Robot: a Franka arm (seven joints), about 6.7 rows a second.
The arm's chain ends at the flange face. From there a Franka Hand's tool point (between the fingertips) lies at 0.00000 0.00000 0.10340 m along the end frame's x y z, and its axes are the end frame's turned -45 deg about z.
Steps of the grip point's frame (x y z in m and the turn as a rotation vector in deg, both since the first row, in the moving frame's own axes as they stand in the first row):
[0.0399, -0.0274, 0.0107, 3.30, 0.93, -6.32]
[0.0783, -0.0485, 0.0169, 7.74, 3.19, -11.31]
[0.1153, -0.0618, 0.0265, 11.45, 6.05, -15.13]
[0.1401, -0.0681, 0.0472, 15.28, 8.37, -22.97]
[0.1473, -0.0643, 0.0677, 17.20, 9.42, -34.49]
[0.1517, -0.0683, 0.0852, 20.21, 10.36, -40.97]
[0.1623, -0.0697, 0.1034, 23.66, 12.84, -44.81]
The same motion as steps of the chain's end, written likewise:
[0.0122, -0.0424, 0.0109, 2.99, -1.68, -6.32]
[0.0282, -0.0764, 0.0180, 7.73, -3.22, -11.31]
[0.0475, -0.1042, 0.0291, 12.37, -3.82, -15.13]
[0.0653, -0.1200, 0.0519, 16.72, -4.89, -22.97]
[0.0777, -0.1212, 0.0735, 18.82, -5.50, -34.49]
[0.0834, -0.1250, 0.0929, 21.62, -6.97, -40.97]
[0.0944, -0.1287, 0.1140, 25.81, -7.65, -44.81]

